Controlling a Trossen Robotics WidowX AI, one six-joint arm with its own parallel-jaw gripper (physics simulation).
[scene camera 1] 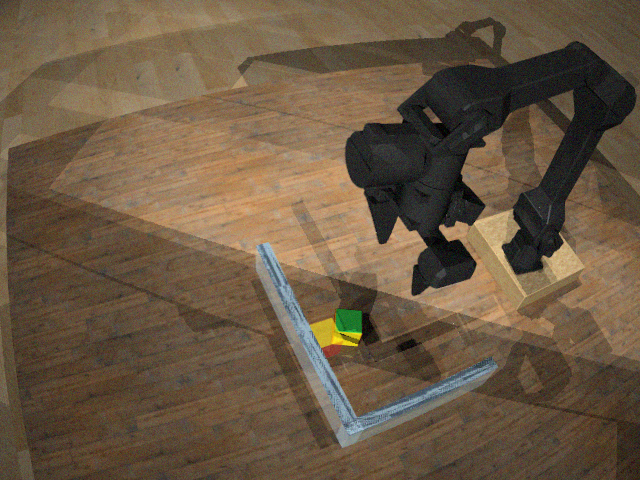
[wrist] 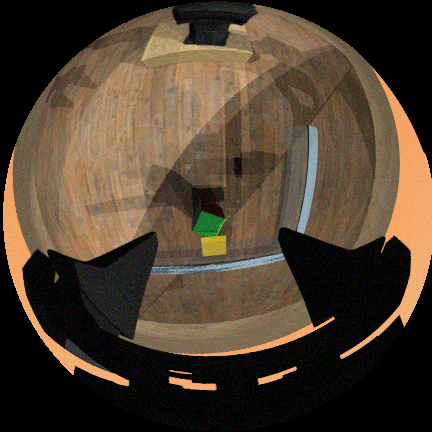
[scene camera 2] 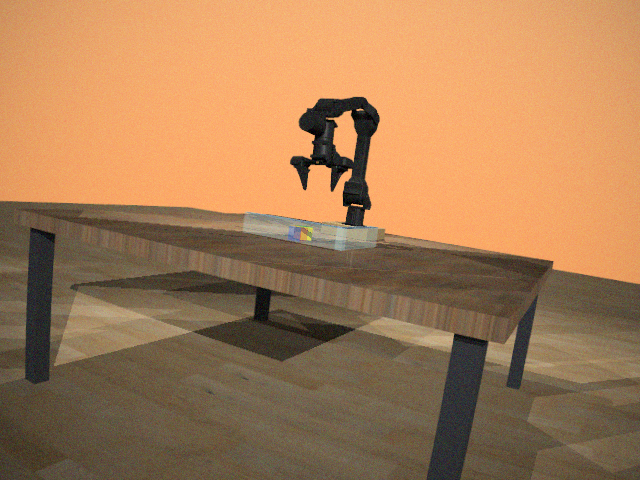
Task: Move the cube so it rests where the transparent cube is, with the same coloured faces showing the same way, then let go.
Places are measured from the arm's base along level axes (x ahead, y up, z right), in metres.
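Where they show: gripper, between the fingertips: (scene camera 1: pixel 398 268) (wrist: pixel 218 236) (scene camera 2: pixel 318 191); arm's base, origin of its link: (scene camera 1: pixel 522 257) (wrist: pixel 206 36) (scene camera 2: pixel 354 225).
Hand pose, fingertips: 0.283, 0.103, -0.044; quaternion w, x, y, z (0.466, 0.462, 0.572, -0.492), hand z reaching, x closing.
Note:
Each offset is from my fingertips to the top centre of the thing, as dx, dy, dz.
The solid cube {+0.052, -0.105, -0.005} (scene camera 1: pixel 348 321) (wrist: pixel 208 223) sits on the table, green face up. It shows a yellow side in scene camera 1 and a dark red side in the wrist view. The transparent cube {+0.091, -0.105, -0.018} (scene camera 1: pixel 322 332) (wrist: pixel 214 246) has a yellow top and a red side; it is right beside the solid cube, between it and the long wall, turned differently. In scene camera 2 their coloured faces overlap behind the clear wall and are hard to tell apart. My gripper (scene camera 1: pixel 398 268) (scene camera 2: pixel 318 190) (wrist: pixel 218 236) is open and empty, pointing down, well above the table and both cubes.
An L-shaped pale blue wall (scene camera 1: pixel 289 297) (scene camera 2: pixel 268 225) (wrist: pixel 210 267) stands on the table (scene camera 1: pixel 155 155) (scene camera 2: pixel 258 276). Its long arm runs close beside the transparent cube. The arm's pale base block (scene camera 1: pixel 568 258) (wrist: pixel 165 45) is on the robot's side. Shadows cross the table.

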